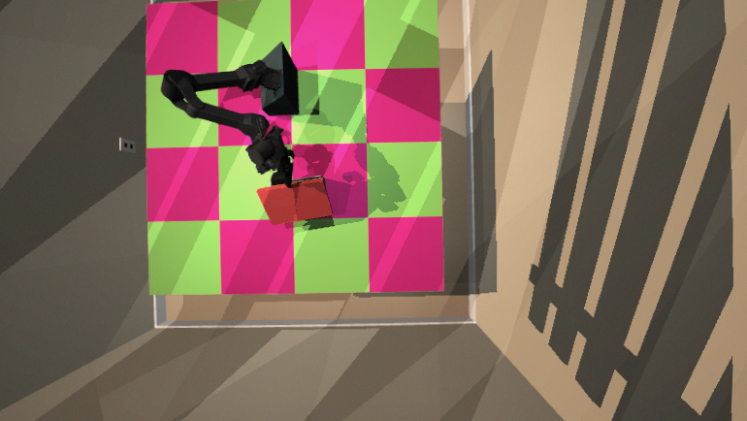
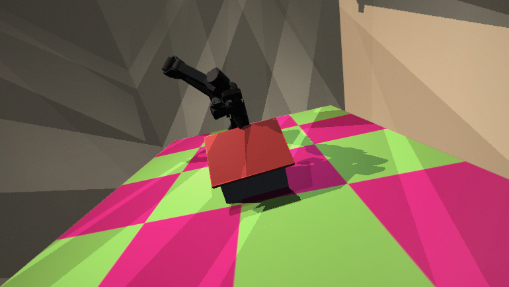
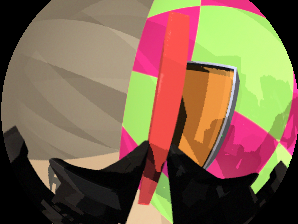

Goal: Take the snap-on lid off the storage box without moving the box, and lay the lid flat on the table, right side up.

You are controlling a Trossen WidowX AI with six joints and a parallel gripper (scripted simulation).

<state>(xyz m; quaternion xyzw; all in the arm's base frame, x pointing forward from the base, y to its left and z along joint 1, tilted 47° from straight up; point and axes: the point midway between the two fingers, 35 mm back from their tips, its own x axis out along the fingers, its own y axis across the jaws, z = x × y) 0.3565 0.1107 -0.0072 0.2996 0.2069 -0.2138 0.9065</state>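
Now: the red lid 60 mm ahead of my gripper tip, 50 mm below it and 20 mm to the left of it. The rest, counted from my gripper tip: storage box 150 mm below, 30 mm ahead, 10 mm to the left.
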